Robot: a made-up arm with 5 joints. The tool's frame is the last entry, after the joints. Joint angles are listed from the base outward. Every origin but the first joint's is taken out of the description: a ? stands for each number. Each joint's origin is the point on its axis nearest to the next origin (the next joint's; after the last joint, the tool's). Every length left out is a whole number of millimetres.
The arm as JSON. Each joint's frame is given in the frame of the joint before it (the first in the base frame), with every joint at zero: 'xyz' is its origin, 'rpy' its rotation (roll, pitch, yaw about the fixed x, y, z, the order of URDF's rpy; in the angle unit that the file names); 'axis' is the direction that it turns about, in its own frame. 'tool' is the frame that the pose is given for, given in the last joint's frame.
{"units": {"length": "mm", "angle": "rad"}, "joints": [
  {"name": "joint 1", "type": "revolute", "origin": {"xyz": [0.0, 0.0, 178.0], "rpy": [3.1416, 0.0, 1.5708]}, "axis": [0.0, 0.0, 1.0]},
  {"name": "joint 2", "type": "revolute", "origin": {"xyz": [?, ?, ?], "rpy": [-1.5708, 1.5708, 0.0]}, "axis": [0.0, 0.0, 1.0]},
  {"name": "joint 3", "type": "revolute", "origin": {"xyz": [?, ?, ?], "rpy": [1.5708, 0.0, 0.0]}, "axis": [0.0, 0.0, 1.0]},
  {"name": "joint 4", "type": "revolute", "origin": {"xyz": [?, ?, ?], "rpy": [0.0, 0.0, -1.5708]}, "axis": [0.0, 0.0, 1.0]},
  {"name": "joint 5", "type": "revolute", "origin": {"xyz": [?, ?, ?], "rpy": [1.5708, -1.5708, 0.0]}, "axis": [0.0, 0.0, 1.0]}
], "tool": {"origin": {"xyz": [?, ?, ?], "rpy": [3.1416, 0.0, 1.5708]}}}
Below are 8 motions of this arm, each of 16 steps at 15 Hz.
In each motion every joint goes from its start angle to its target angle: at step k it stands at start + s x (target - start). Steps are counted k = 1, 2, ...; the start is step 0. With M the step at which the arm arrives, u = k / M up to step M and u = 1 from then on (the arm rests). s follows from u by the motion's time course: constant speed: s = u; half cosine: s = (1 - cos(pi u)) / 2; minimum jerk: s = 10 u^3 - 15 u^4 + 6 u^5.
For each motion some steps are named. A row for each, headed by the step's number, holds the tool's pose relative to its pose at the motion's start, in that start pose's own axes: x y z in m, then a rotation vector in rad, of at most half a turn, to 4 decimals.
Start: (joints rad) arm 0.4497 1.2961 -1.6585 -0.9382 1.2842
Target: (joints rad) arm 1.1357 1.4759 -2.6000 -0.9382 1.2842
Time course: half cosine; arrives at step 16
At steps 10, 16:
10: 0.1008 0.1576 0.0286 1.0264 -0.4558 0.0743
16: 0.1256 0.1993 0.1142 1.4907 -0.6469 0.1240

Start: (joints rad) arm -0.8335 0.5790 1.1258 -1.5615 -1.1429
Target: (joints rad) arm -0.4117 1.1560 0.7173 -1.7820 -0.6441
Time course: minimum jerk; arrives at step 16
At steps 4, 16:
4: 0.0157 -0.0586 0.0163 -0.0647 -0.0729 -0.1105
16: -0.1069 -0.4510 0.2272 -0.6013 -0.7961 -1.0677

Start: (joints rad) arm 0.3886 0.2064 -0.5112 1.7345 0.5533
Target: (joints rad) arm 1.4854 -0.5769 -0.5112 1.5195 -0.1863
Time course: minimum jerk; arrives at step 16
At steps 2, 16:
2: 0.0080 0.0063 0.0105 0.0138 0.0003 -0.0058
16: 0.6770 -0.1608 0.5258 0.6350 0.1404 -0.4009

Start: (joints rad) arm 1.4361 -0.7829 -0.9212 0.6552 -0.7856
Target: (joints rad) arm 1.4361 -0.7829 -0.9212 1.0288 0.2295
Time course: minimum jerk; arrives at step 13
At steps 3, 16:
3: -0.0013 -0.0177 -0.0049 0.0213 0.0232 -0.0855
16: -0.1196 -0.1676 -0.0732 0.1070 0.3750 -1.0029

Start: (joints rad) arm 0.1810 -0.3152 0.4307 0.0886 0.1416
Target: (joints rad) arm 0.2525 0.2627 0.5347 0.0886 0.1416
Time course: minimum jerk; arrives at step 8
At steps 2, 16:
2: -0.0121 0.0002 0.0245 0.0530 0.0205 0.0238
16: -0.1034 -0.0622 0.2328 0.5056 0.1761 0.2515

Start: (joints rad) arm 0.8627 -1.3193 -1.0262 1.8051 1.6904
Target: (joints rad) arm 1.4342 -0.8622 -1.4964 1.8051 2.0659
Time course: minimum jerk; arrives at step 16
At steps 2, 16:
2: 0.0014 0.0010 0.0064 -0.0022 0.0066 -0.0025
16: 0.1473 0.1982 0.3262 -0.2053 0.4755 -0.3650

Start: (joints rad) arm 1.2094 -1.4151 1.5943 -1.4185 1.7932
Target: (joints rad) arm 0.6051 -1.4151 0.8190 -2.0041 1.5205
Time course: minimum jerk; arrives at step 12
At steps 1, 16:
1: 0.0004 -0.0007 -0.0026 0.0097 0.0021 0.0019
16: 0.0353 0.0081 -0.3249 1.9537 0.2216 0.2744

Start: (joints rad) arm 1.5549 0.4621 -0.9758 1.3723 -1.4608
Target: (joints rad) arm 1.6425 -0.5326 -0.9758 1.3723 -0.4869
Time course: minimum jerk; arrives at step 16
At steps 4, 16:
4: 0.0155 -0.0566 -0.0647 -0.0182 0.0901 -0.1482
16: -0.2673 -0.4849 -0.4718 -0.5325 0.7897 -1.3726

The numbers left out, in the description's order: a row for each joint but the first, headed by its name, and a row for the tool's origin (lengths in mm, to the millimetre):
joint 2: 306.0 -134.0 0.0
joint 3: 305.0 -496.0 0.0
joint 4: -209.0 31.0 0.0
joint 5: 6.0 -43.0 0.0
tool: 6.0 219.0 0.0

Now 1 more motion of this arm.
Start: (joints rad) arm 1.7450 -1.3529 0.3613 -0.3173 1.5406
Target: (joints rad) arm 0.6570 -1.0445 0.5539 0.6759 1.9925
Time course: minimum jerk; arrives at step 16
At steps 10, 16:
10: 0.0942 -0.4041 -0.2343 -0.1121 0.0554 -0.0103
16: 0.1637 -0.4892 -0.3834 -0.1401 -0.0405 0.0123

